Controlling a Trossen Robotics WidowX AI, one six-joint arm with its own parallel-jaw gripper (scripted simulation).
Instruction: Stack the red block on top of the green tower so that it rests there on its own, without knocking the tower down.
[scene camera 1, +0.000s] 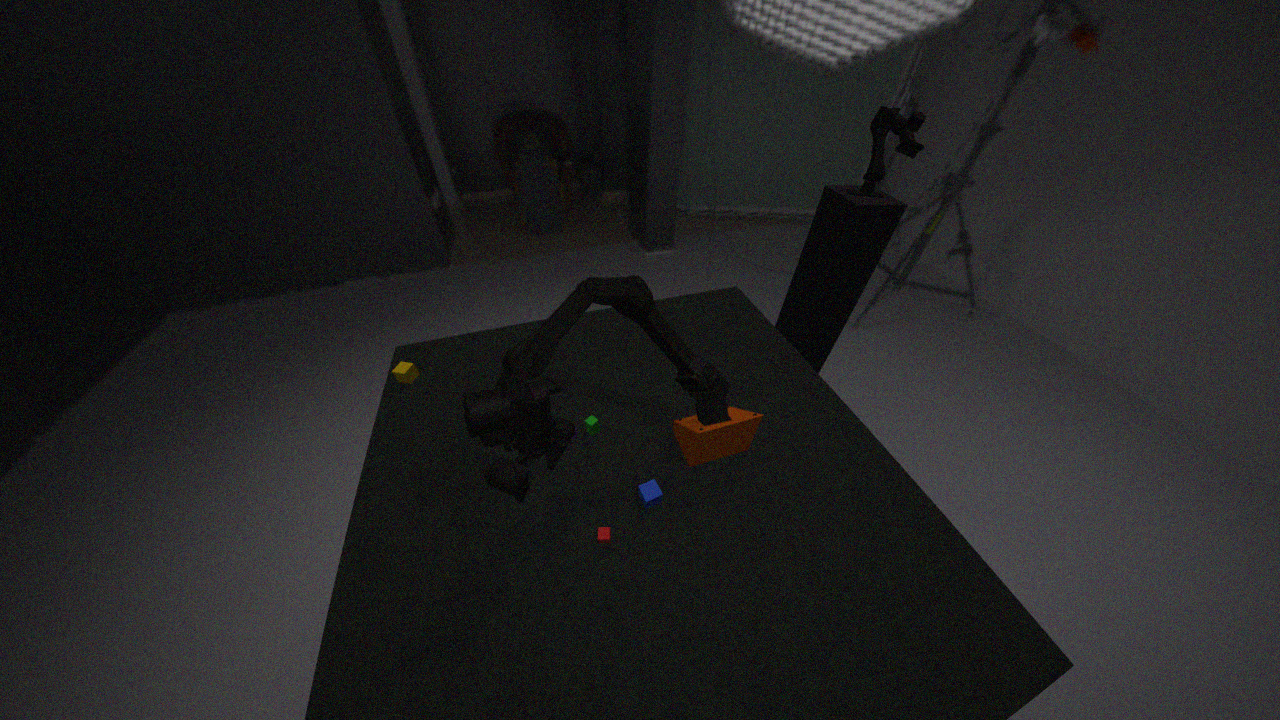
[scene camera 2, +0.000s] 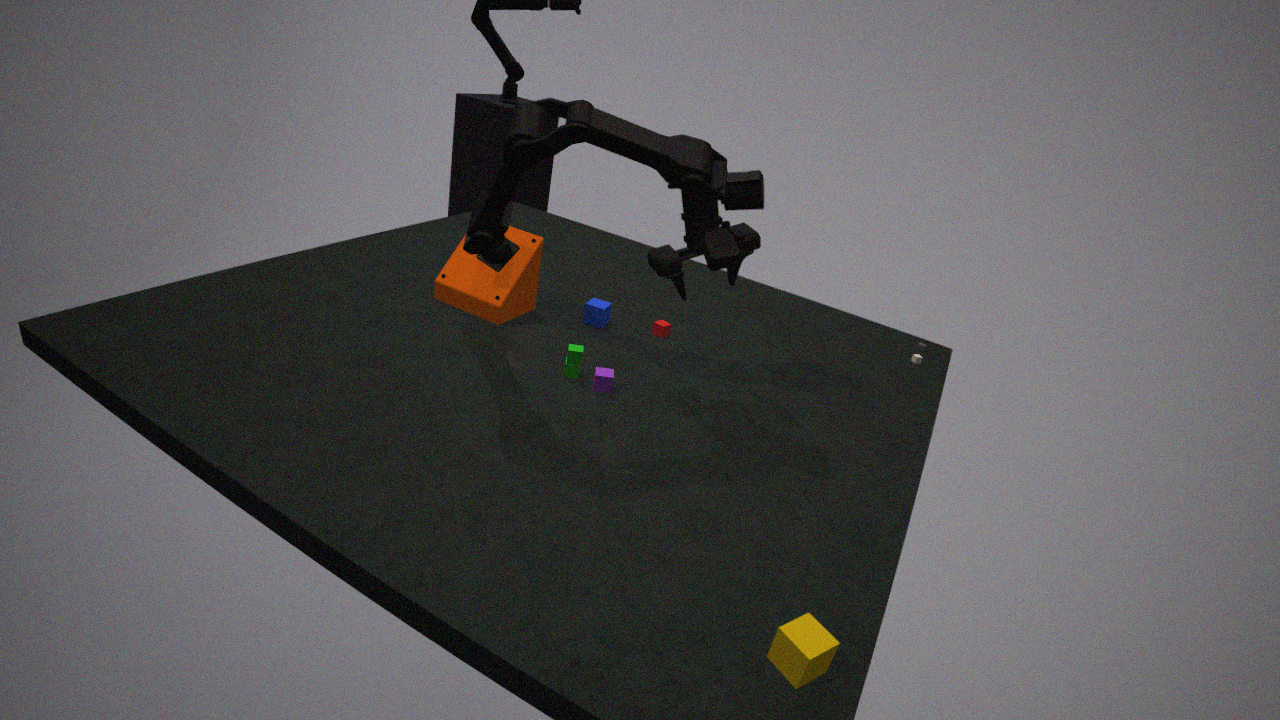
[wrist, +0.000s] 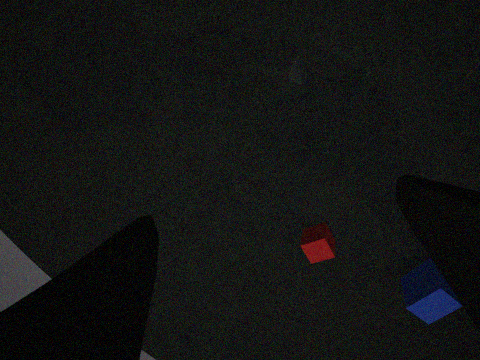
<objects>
My gripper (wrist: 280, 208) is 10 cm from the lens. A red block (wrist: 317, 241) is 27 cm from the lens.
</objects>
